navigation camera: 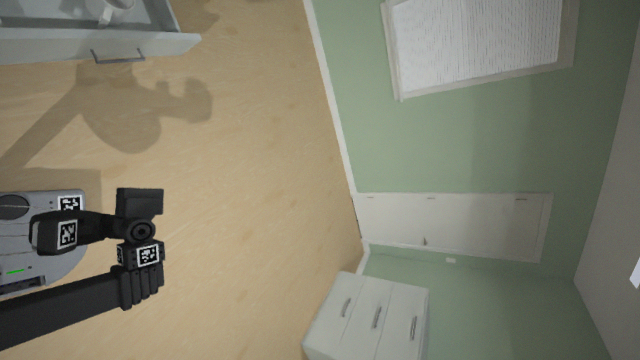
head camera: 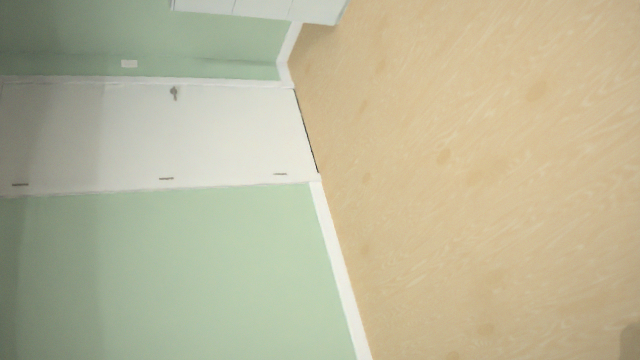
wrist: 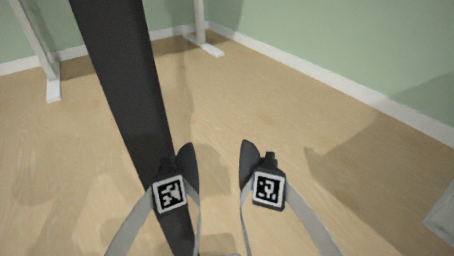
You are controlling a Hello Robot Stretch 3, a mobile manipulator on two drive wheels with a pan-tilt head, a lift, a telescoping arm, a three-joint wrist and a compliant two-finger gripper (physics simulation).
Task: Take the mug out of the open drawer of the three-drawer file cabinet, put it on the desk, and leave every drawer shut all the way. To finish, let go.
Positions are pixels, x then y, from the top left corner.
Labels:
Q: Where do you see a white door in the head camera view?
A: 74, 135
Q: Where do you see my gripper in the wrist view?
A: At 218, 158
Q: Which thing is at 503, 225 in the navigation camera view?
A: A white door.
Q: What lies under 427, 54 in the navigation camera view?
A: A window with white blind.

